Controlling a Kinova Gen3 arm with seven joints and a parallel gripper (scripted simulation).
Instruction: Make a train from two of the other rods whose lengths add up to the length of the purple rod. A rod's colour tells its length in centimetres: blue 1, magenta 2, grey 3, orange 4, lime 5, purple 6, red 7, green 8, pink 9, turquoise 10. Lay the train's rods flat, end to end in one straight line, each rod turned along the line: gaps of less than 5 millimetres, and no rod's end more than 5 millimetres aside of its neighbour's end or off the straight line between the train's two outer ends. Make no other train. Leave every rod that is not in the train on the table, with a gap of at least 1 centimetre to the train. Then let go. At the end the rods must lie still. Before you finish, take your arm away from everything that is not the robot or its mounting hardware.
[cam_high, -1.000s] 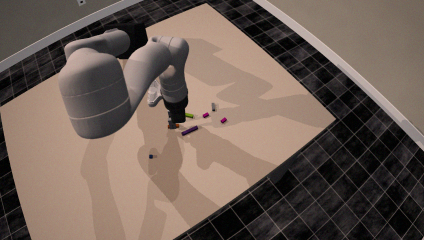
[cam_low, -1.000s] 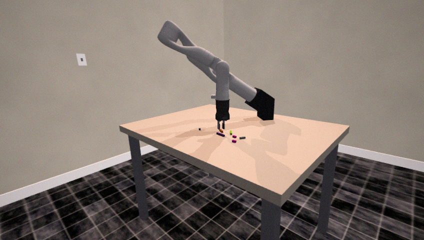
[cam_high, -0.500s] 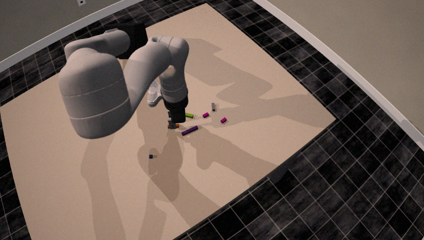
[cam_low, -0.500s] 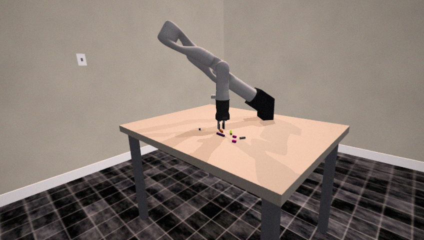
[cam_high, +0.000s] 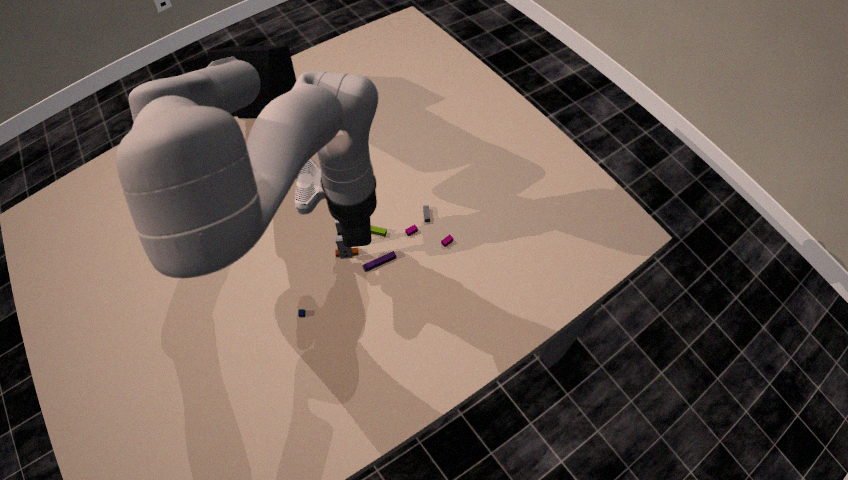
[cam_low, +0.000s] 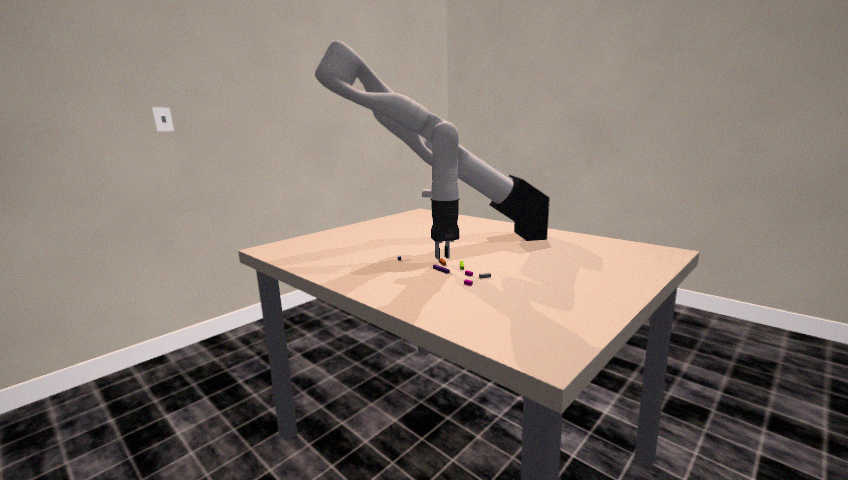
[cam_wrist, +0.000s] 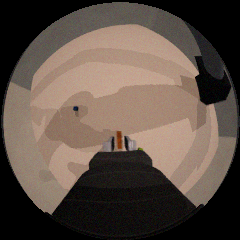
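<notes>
My hand is 30 mm above the orange rod. From my hand the other things lie so: lime rod (10 mm ahead, 60 mm to the left, 30 mm below); then purple rod (60 mm ahead, 20 mm to the left, 30 mm below); then small blue rod (10 mm ahead, 140 mm to the right, 30 mm below).
</notes>
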